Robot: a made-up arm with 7 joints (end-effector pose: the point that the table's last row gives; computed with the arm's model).
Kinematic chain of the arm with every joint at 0, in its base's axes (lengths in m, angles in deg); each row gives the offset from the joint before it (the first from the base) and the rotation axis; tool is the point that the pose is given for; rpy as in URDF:
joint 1: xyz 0 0 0.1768 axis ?
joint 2: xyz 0 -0.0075 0.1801 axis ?
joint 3: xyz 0 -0.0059 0.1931 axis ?
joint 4: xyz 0 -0.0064 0.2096 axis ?
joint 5: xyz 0 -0.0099 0.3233 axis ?
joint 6: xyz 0 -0.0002 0.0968 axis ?
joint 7: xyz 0 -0.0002 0.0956 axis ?
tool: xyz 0 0 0 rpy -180 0 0
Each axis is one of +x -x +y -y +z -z.
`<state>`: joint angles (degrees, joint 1 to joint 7).
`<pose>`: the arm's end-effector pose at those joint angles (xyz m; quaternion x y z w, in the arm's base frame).
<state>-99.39 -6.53 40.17 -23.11 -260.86 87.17 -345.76</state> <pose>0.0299 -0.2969 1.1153 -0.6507 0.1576 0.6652 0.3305</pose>
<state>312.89 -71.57 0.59 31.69 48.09 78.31 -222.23</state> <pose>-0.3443 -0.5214 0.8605 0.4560 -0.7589 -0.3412 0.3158</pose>
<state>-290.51 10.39 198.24 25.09 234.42 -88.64 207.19</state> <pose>0.1213 0.0971 1.1400 0.6421 0.0001 -0.6062 0.4693</pose>
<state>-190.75 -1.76 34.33 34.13 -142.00 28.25 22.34</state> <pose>-0.2143 0.1086 1.2032 -0.7620 0.6271 -0.0406 0.1564</pose>
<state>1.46 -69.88 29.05 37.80 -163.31 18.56 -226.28</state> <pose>-0.6916 -0.1430 0.8752 -0.9058 -0.0314 -0.4220 0.0217</pose>
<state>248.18 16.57 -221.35 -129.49 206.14 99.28 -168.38</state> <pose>-0.2120 0.1576 0.3735 0.5023 -0.0426 -0.8636 0.0060</pose>
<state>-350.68 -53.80 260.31 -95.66 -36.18 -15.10 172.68</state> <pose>-0.2793 -0.4698 0.6471 -0.7187 -0.1360 0.0643 0.6788</pose>
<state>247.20 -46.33 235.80 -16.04 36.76 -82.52 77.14</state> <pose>0.3835 -0.4081 0.9618 -0.0882 -0.6668 0.3989 0.6233</pose>
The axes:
joint 1: -z
joint 2: +y
joint 3: -z
joint 4: +y
joint 5: -z
joint 6: +y
joint 7: -z

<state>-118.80 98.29 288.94 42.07 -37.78 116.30 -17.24</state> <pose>-0.5495 0.4072 0.2011 -0.8637 -0.1796 -0.0925 0.4618</pose>
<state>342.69 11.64 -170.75 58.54 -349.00 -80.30 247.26</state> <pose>-0.1735 -0.0149 1.1162 0.8080 -0.5114 -0.2677 0.1183</pose>
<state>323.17 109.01 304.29 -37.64 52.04 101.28 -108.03</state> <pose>0.7191 0.2520 0.1465 0.0313 0.0568 0.6304 0.7736</pose>
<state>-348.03 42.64 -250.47 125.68 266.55 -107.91 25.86</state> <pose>-0.0922 -0.2600 0.6214 0.0090 0.9055 -0.3708 0.2062</pose>
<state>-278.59 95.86 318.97 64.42 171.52 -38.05 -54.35</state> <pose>0.3660 -0.4750 -0.0596 0.4115 0.0759 -0.8558 0.3041</pose>
